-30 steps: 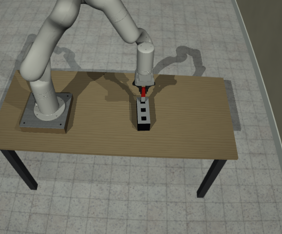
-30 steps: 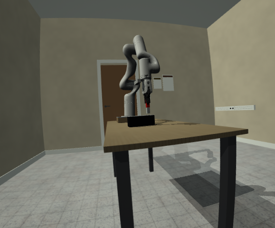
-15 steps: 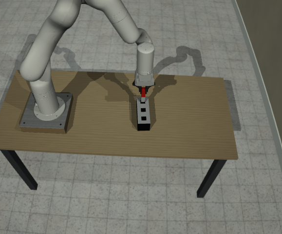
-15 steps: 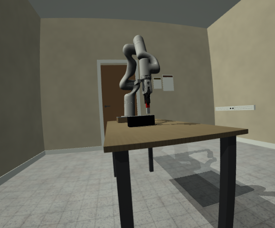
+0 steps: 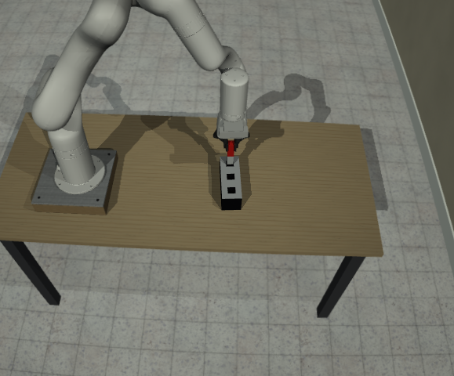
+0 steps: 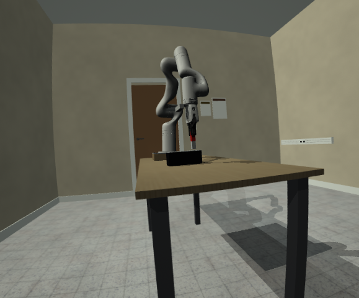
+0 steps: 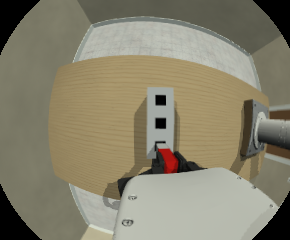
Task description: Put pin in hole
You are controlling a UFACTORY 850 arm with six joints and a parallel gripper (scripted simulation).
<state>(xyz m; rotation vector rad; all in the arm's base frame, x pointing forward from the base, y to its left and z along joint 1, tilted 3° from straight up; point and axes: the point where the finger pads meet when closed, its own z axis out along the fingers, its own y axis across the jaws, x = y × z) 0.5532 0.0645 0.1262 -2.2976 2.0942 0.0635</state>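
Now: the pin 20 mm below my hand. The rest, counted from my hand: black block: 140 mm below, 60 mm to the right, 10 mm ahead.
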